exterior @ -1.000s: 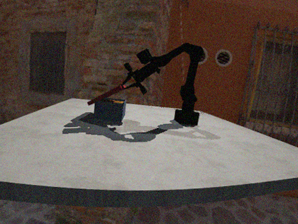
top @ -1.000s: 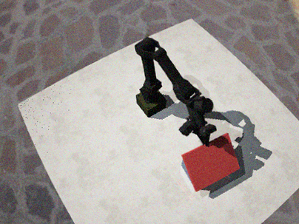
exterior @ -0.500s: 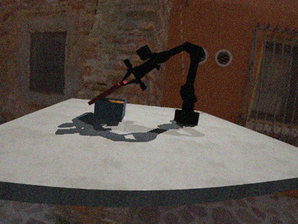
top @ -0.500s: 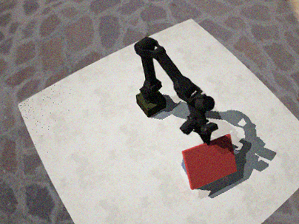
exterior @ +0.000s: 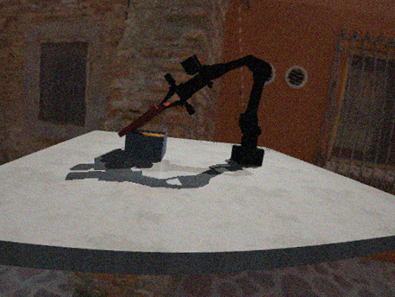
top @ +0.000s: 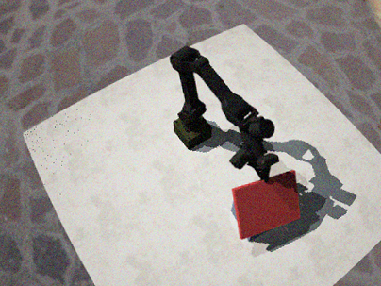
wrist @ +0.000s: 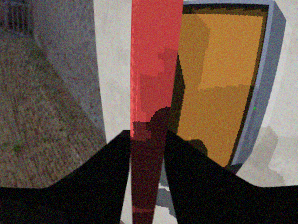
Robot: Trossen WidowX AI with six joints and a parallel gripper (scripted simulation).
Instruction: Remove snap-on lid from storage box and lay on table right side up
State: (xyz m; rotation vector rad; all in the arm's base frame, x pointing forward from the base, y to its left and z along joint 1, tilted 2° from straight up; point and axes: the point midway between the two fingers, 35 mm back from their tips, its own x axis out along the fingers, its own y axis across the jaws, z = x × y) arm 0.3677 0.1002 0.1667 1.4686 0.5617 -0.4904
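The red lid lies 60 mm ahead of my gripper tip, 10 mm to the right of it and 50 mm below it. Round my gripper tip: storage box: 40 mm ahead, 160 mm below.
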